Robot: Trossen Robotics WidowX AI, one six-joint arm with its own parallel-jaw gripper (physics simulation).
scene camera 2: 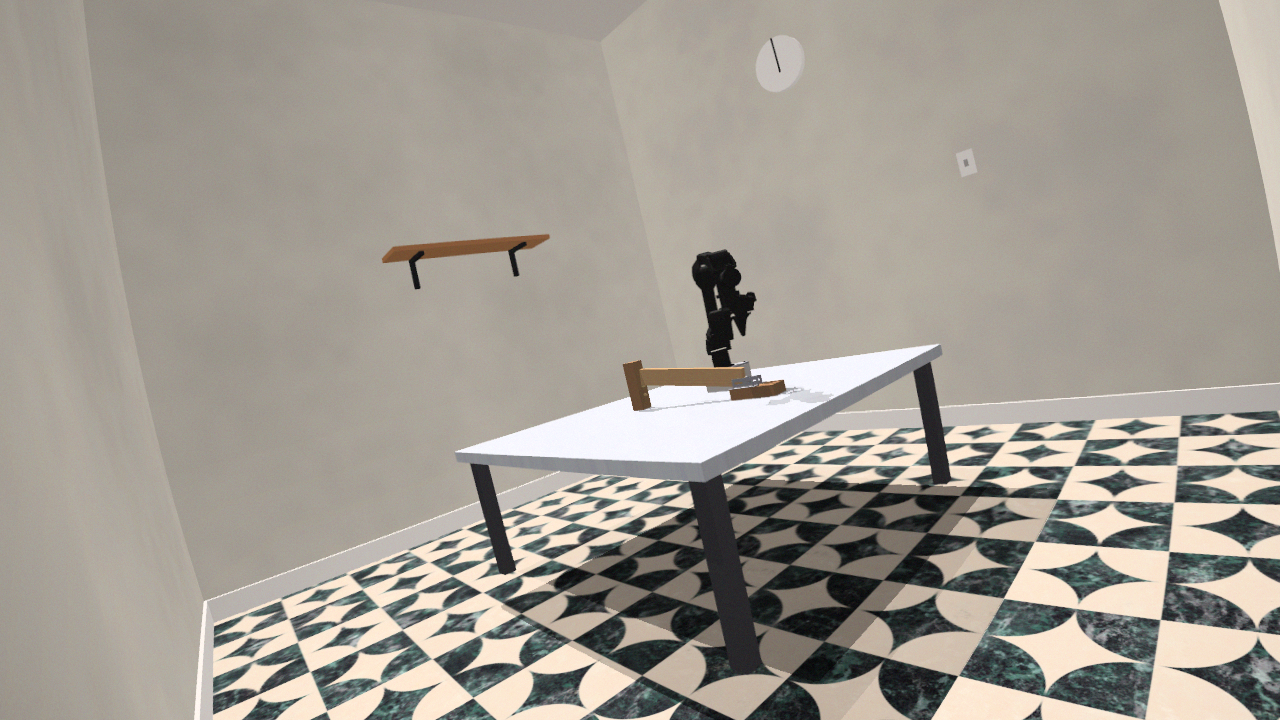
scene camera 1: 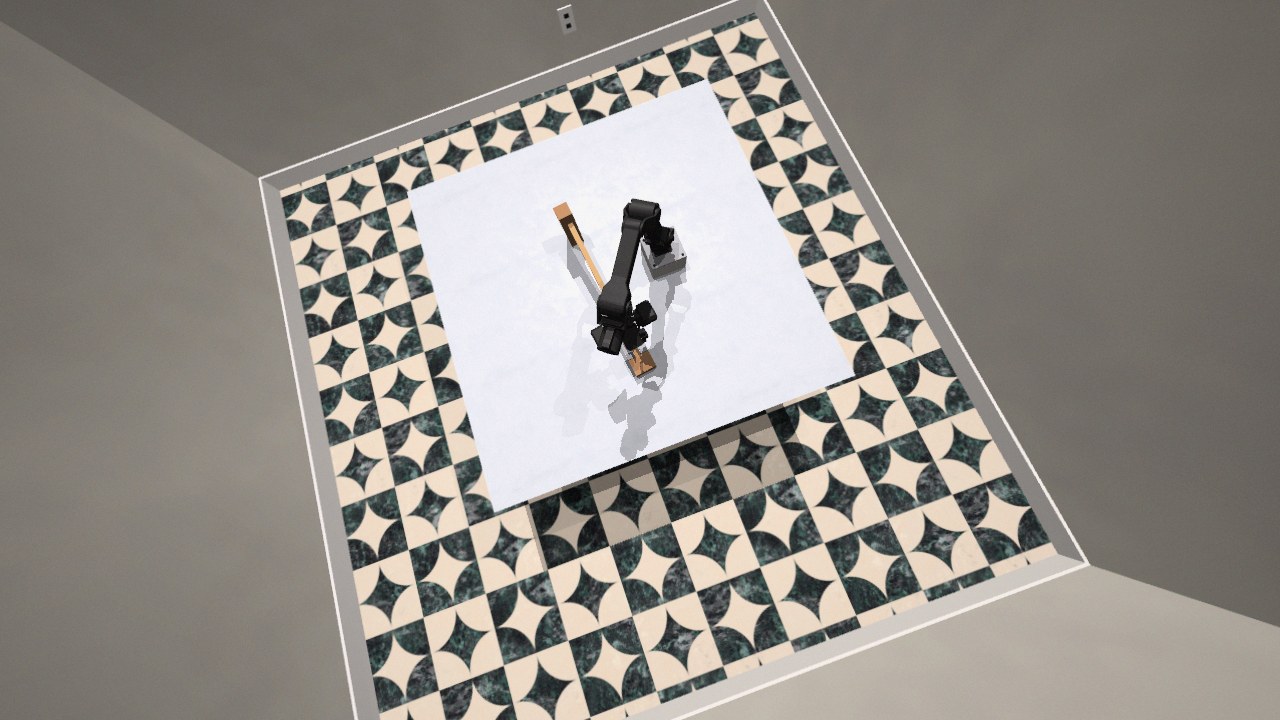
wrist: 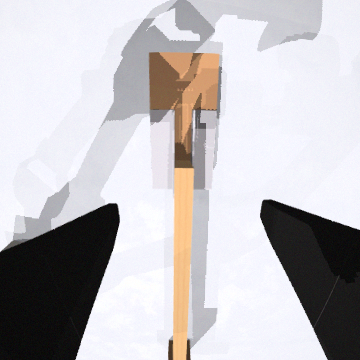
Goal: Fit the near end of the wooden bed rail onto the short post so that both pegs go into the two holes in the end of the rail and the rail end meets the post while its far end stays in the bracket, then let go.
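Places are measured from the arm's base along level axes (x down, y ahead, z right), in centimetres.
Where they show: gripper, between the fingertips: (scene camera 2: 738, 337) (wrist: 190, 209); arm's base, origin of its link: (scene camera 2: 723, 367) (scene camera 1: 660, 246).
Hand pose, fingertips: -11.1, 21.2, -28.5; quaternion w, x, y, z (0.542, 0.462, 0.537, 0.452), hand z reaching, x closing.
Note:
Things, the pixels of their top centre, and the offset from my fingertips, as dx, dy, dz. "pt": a spot on its surface instead. Level surfaces: height alone.
- upright short post, a spot on its surface: (scene camera 1: 562, 213) pt +1.1, +6.9, +46.3
- bracket, centre of its top: (wrist: 182, 156) (scene camera 2: 745, 376) (scene camera 1: 630, 341) +12.6, +0.0, +0.3
- low wooden block, centre of its top: (wrist: 182, 125) (scene camera 2: 756, 384) (scene camera 1: 635, 350) +15.6, -0.4, -2.8
- white table, height of its surface: dx +19.1
The wooden rail (scene camera 1: 586, 255) (scene camera 2: 689, 377) (wrist: 183, 240) runs level above the table. Its near end is against the upper part of the upright short post (scene camera 1: 562, 213) (scene camera 2: 636, 386); no gap shows at this size, and the pegs and holes are hidden. The rail's far end lies between the pale grey side walls of the bracket (scene camera 2: 747, 382) (wrist: 161, 160), beside a low wooden block (scene camera 1: 640, 366) (scene camera 2: 756, 392) (wrist: 165, 90). My gripper (scene camera 1: 627, 325) (wrist: 190, 209) is open and empty, high above the rail towards the bracket end, with one finger on each side in the wrist view.
The white table (scene camera 1: 742, 340) (scene camera 2: 608, 438) bears the parts and the arm's grey base (scene camera 1: 664, 262). The arm reaches over the rail and hides part of it in scene camera 1. A wooden shelf (scene camera 2: 465, 248) hangs on the wall, away from the table.

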